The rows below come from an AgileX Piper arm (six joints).
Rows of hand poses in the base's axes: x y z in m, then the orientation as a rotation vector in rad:
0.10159, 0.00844, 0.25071, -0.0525, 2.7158, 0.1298
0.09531, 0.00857, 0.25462, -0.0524, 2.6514, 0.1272
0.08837, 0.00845, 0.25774, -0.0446, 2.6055, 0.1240
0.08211, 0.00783, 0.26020, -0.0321, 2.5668, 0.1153
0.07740, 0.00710, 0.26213, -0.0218, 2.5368, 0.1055
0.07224, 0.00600, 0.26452, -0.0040, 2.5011, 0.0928
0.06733, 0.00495, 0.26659, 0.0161, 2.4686, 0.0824
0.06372, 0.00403, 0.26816, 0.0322, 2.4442, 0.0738
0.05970, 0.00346, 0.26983, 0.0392, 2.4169, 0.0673
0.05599, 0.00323, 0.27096, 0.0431, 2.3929, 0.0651
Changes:
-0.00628, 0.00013, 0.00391, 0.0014, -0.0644, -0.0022
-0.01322, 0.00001, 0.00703, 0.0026, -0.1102, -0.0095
-0.01948, -0.00061, 0.00949, 0.0002, -0.1490, -0.0211
-0.02419, -0.00134, 0.01142, -0.0038, -0.1792, -0.0311
-0.02935, -0.00244, 0.01381, -0.0086, -0.2149, -0.0475
-0.03426, -0.00349, 0.01588, -0.0116, -0.2470, -0.0654
-0.03787, -0.00441, 0.01745, -0.0143, -0.2710, -0.0799
-0.04189, -0.00498, 0.01912, -0.0168, -0.2982, -0.0874
-0.04560, -0.00521, 0.02025, -0.0167, -0.3220, -0.0918

